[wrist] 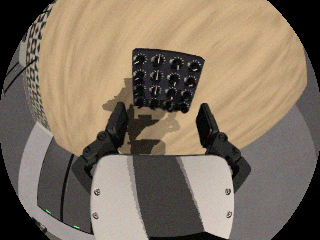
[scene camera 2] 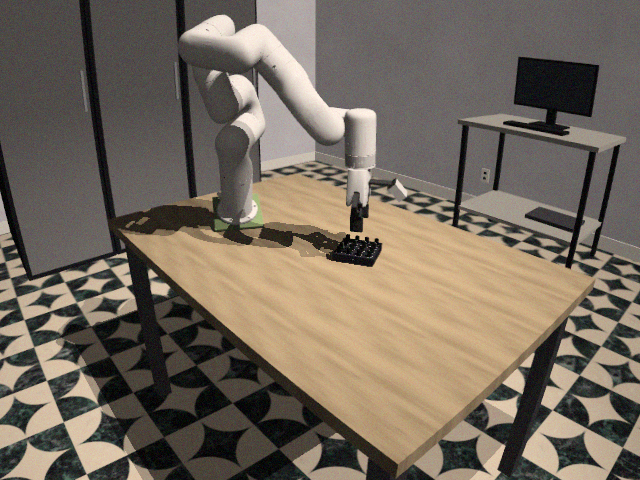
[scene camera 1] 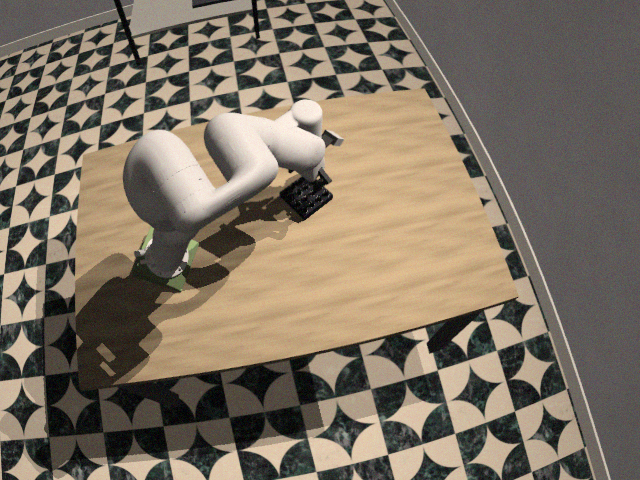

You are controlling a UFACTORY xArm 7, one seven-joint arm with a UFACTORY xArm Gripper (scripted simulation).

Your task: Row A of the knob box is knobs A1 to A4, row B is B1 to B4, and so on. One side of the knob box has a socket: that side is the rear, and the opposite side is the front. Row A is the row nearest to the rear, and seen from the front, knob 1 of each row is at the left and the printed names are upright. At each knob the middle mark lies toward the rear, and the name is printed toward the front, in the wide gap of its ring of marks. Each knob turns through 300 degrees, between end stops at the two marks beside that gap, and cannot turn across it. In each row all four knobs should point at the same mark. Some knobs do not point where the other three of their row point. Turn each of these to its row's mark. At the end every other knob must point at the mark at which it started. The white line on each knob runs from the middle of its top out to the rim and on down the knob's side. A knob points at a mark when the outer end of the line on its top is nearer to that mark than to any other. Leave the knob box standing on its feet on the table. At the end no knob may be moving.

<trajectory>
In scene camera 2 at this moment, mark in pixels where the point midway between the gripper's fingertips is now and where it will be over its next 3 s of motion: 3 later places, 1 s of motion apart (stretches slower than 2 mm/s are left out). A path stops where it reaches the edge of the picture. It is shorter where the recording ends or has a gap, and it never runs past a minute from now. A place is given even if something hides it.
My gripper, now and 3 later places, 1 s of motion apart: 359, 224; 349, 228; 333, 226; 337, 223
</trajectory>
